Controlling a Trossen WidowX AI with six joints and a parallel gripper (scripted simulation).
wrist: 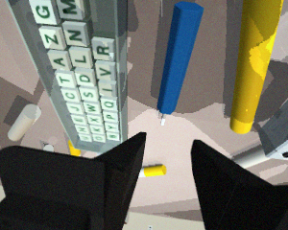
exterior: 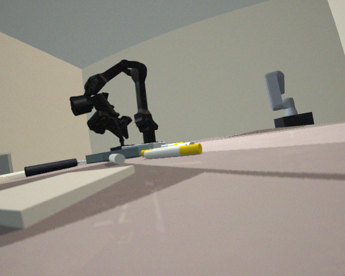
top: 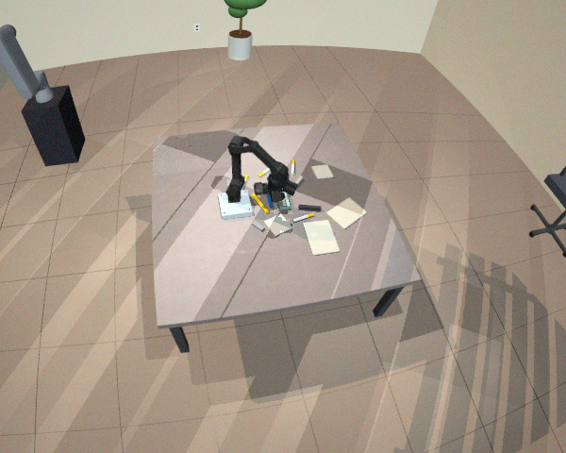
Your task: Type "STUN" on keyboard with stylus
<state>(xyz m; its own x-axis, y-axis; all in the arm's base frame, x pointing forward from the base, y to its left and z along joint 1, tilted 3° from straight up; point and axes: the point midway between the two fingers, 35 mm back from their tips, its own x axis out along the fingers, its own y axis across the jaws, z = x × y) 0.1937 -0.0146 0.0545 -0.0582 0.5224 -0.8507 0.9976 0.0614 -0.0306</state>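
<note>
My gripper tip is 20 mm to the right of the stylus and 60 mm above it. From my gripper tip the other things lie so: grey block (50 mm ahead, 160 mm to the left, 60 mm below); white cylinder (180 mm ahead, 110 mm to the left, 50 mm below); yellow marker (50 mm behind, 30 mm to the right, 50 mm below).
</note>
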